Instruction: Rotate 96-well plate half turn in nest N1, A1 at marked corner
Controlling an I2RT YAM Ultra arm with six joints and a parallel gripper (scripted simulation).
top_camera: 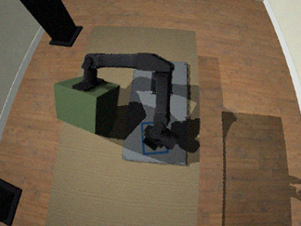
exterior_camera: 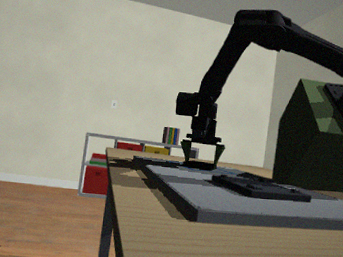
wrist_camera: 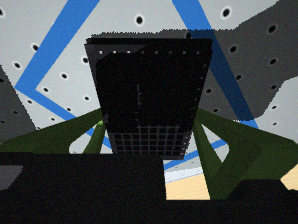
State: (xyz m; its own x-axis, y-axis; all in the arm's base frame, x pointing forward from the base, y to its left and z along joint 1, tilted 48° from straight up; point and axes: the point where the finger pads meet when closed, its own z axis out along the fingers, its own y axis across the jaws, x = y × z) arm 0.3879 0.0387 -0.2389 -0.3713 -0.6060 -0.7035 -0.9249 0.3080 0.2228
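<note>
Now: hand right at the black 96-well plate. Round my hand: plate nest N1: 40 mm behind, 360 mm to the left.
</note>
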